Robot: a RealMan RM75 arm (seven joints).
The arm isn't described. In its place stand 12 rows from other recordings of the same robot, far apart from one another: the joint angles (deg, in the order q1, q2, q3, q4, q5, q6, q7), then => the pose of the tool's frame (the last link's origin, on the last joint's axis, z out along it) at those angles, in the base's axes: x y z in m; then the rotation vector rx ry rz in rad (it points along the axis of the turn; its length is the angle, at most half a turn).
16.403, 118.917, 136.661, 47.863, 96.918, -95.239, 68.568 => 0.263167 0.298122 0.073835 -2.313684 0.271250 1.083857
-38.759, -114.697, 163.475, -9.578, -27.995, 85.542, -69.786 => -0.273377 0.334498 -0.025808 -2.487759 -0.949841 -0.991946
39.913, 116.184, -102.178, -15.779, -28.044, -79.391, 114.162 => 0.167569 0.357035 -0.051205 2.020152 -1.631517 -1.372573
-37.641, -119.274, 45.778, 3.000, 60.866, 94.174, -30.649 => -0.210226 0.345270 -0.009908 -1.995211 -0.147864 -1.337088
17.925, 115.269, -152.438, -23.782, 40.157, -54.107, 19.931 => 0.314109 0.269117 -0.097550 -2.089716 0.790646 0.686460
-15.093, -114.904, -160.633, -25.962, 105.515, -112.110, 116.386 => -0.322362 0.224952 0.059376 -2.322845 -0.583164 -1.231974
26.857, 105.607, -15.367, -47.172, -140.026, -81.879, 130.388 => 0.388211 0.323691 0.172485 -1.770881 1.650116 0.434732
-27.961, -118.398, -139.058, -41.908, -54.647, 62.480, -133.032 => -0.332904 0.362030 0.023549 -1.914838 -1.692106 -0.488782
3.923, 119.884, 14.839, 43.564, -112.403, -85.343, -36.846 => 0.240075 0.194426 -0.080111 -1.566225 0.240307 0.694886
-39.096, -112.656, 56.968, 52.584, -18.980, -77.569, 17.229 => -0.296225 0.392315 0.065060 -1.906565 -1.609438 0.373126
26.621, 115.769, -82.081, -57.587, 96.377, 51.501, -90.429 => 0.175533 0.392931 -0.003708 -2.474947 0.410616 0.650356
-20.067, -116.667, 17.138, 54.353, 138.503, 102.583, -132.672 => -0.357252 0.251532 0.087543 -2.015639 -1.981382 -0.546192
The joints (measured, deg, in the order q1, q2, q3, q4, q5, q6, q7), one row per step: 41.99, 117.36, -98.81, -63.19, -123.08, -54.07, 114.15; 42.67, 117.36, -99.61, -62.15, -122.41, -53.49, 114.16; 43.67, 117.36, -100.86, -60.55, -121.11, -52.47, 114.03; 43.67, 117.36, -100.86, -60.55, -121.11, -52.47, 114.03; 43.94, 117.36, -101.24, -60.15, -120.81, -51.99, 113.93; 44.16, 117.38, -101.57, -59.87, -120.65, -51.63, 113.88; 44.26, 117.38, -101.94, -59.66, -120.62, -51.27, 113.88; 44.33, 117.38, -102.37, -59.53, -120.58, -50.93, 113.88; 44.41, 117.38, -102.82, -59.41, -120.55, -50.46, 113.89; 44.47, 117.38, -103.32, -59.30, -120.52, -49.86, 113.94; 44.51, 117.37, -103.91, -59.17, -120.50, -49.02, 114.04; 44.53, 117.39, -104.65, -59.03, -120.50, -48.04, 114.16; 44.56, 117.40, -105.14, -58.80, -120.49, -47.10, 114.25; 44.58, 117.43, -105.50, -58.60, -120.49, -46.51, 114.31; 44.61, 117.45, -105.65, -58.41, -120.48, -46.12, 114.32; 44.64, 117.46, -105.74, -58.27, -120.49, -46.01, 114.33; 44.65, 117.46, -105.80, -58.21, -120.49, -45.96, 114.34; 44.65, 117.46, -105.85, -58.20, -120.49, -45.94, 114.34
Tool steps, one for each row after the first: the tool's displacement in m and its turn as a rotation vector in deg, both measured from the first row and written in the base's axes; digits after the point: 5 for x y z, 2 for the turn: -0.00092, -0.00023, -0.00397, -0.47, -0.09, 0.01; -0.00241, -0.00065, -0.00995, -1.14, -0.03, 0.03; -0.00241, -0.00065, -0.00995, -1.14, -0.03, 0.03; -0.00305, -0.00040, -0.01146, -1.14, -0.02, 0.19; -0.00369, -0.00035, -0.01280, -1.15, -0.07, 0.37; -0.00353, -0.00046, -0.01401, -1.11, -0.22, 0.51; -0.00354, -0.00087, -0.01532, -1.12, -0.37, 0.71; -0.00379, -0.00104, -0.01659, -1.02, -0.48, 0.95; -0.00407, -0.00112, -0.01792, -0.83, -0.55, 1.20; -0.00427, -0.00096, -0.01932, -0.48, -0.58, 1.45; -0.00444, -0.00110, -0.02127, -0.11, -0.63, 1.77; -0.00429, -0.00051, -0.02248, 0.36, -0.60, 1.92; -0.00397, -0.00038, -0.02359, 0.61, -0.62, 2.00; -0.00363, 0.00002, -0.02411, 0.81, -0.61, 2.00; -0.00318, 0.00005, -0.02451, 0.83, -0.69, 1.97; -0.00294, 0.00002, -0.02473, 0.83, -0.73, 1.95; -0.00288, -0.00009, -0.02488, 0.81, -0.76, 1.97
